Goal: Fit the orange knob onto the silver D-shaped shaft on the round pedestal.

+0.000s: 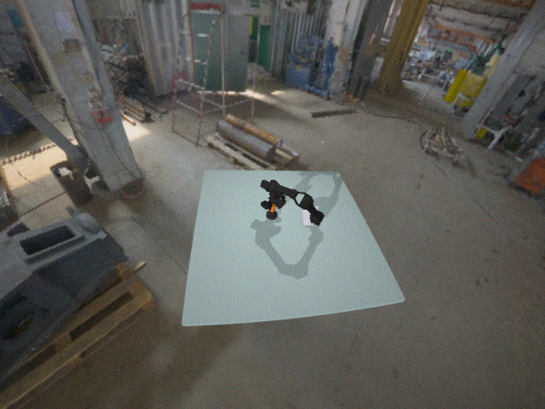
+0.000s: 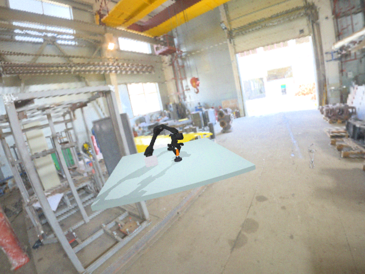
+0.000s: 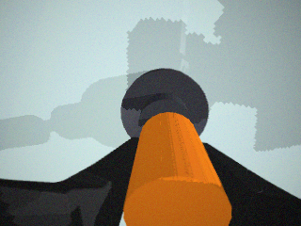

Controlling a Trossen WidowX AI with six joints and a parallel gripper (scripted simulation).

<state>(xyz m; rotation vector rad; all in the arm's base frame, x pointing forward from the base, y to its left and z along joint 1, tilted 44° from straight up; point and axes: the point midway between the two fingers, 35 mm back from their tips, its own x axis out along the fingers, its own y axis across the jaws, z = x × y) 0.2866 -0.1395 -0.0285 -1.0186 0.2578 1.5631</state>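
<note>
The orange knob is 3 cm above my gripper tip. From my gripper tip the other things lie so: dark round pedestal 4 cm below.
</note>
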